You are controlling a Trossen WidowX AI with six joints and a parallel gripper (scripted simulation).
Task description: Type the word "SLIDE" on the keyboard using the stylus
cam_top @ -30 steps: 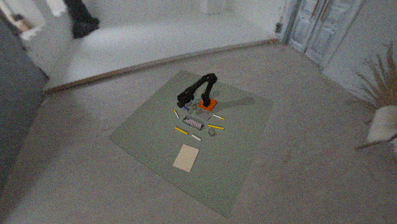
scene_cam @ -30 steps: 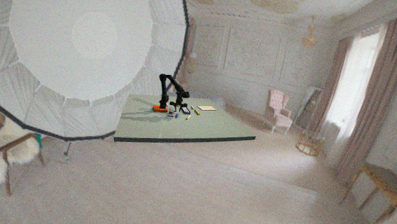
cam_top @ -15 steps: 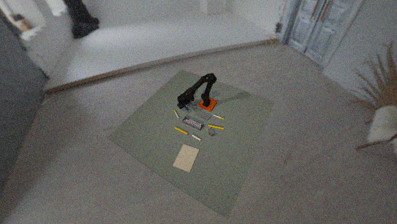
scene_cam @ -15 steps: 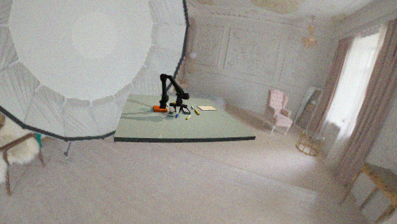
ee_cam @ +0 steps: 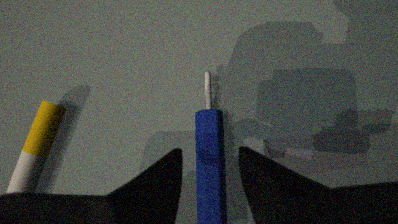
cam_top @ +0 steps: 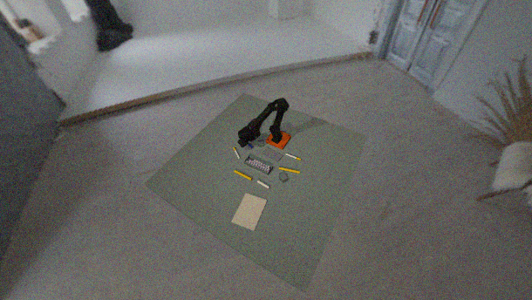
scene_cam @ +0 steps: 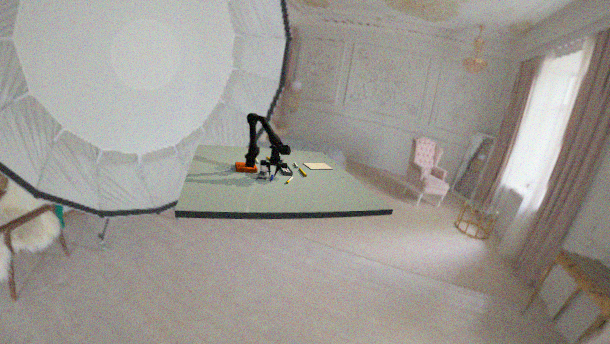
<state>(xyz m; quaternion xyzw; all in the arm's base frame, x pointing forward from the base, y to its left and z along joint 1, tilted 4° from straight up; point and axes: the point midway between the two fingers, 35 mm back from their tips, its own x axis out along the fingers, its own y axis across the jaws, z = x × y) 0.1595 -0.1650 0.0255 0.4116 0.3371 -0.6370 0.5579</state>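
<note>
My gripper tip is 1 cm to the left of the blue stylus and 2 cm above it. From my gripper tip the other things lie so: whitish cylinder: 23 cm ahead, 35 cm to the left, 2 cm below; grey block: 11 cm ahead, 43 cm to the left, 1 cm below; grey flat plate: 3 cm behind, 23 cm to the left, 2 cm below.
</note>
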